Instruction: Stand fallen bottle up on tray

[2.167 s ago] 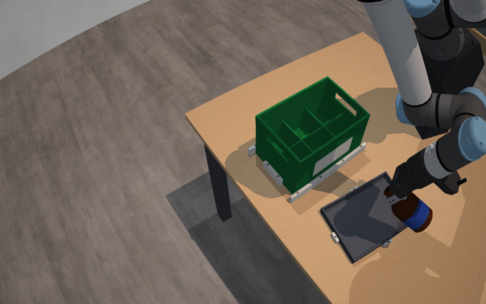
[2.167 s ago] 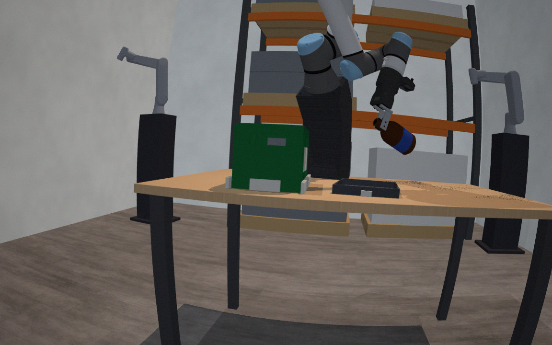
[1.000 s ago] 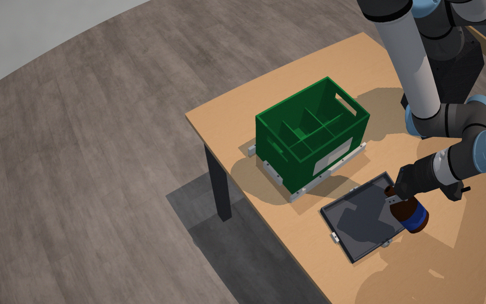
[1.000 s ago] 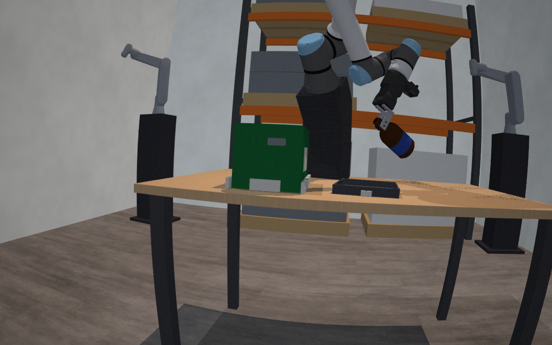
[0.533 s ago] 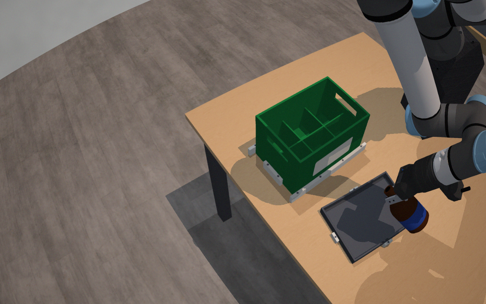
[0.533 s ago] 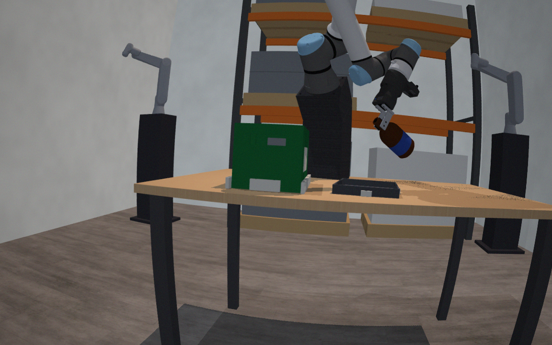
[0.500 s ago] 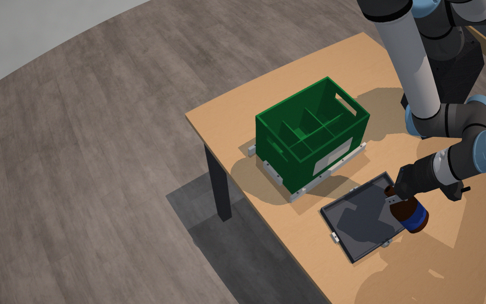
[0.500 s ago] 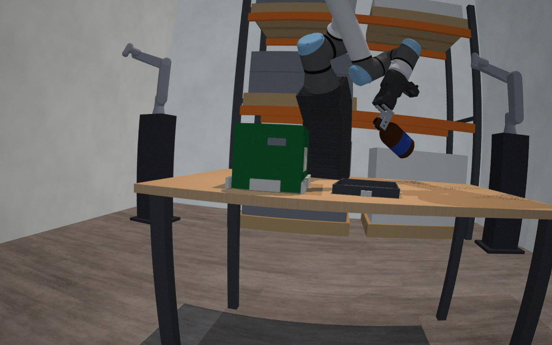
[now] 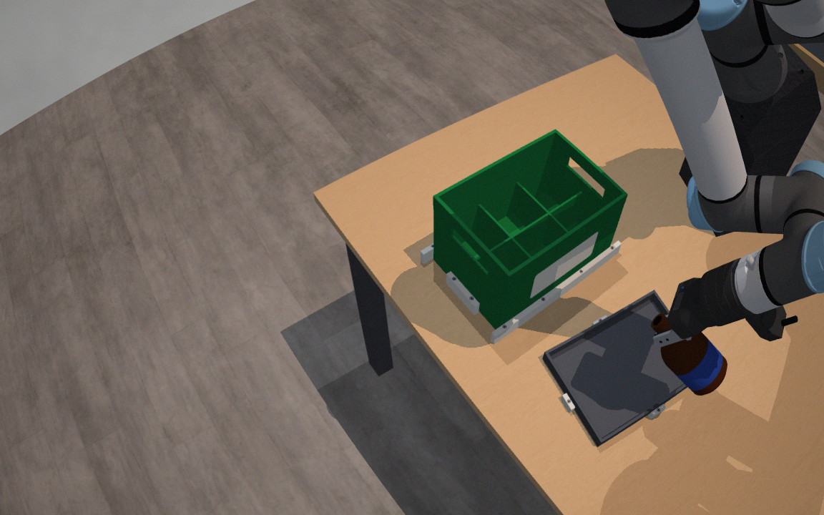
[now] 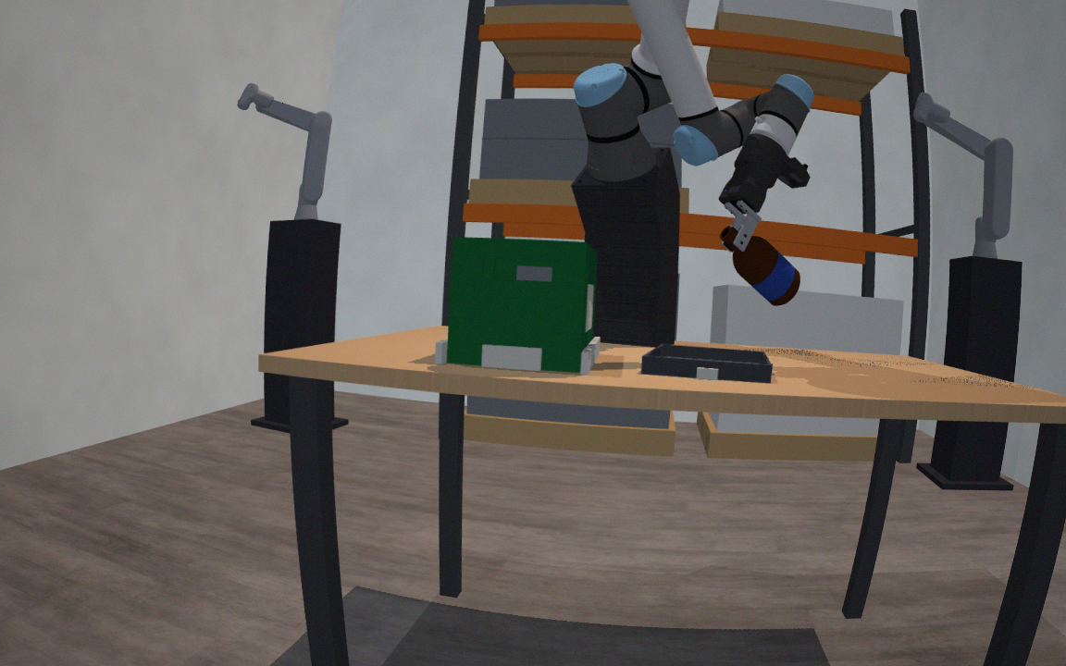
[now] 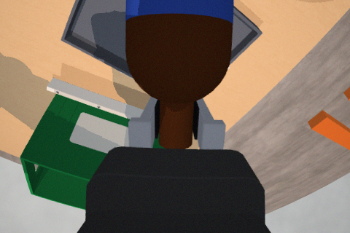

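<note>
Right now my hand is 4 cm to the right of the brown bottle, 3 cm above it and 2 cm past it. The rest, counted from my hand: green crate 32 cm to the right, 12 cm below, 2 cm ahead; dark grey tray 19 cm below, 3 cm to the right, 2 cm behind.
</note>
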